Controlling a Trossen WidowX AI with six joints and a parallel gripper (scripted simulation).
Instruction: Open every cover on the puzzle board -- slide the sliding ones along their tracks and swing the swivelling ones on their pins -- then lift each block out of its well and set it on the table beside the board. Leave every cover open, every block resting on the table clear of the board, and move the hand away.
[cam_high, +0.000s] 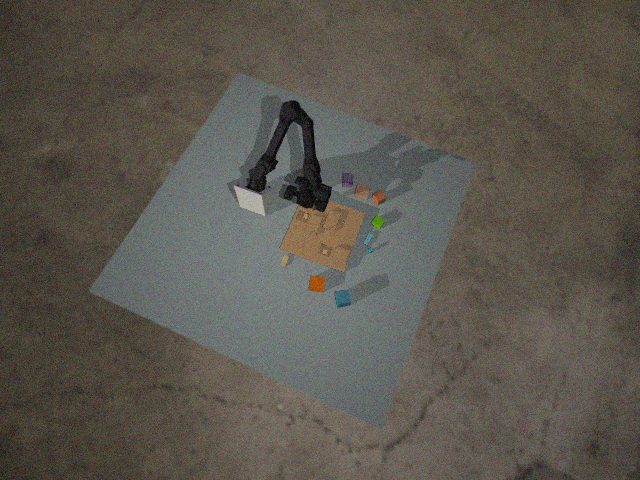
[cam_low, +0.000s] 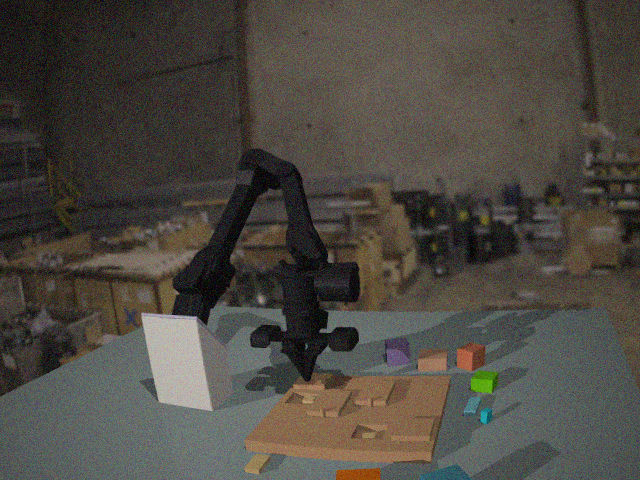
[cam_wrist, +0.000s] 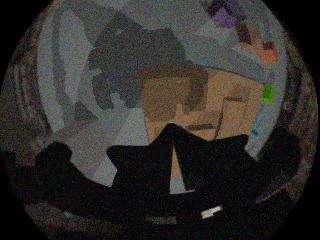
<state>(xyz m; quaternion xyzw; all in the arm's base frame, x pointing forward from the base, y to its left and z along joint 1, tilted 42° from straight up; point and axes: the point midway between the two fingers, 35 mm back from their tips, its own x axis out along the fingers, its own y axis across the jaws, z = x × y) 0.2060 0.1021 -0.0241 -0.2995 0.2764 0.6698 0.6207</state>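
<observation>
My gripper tip is 11 cm short of the tan puzzle board, 5 cm to the left of it and 2 cm above it. From my gripper tip the other things lie so: small tan bar: 2 cm ahead, 26 cm to the right, 4 cm below; purple block: 11 cm ahead, 22 cm to the left, 2 cm below; peach block: 20 cm ahead, 20 cm to the left, 3 cm below.
</observation>
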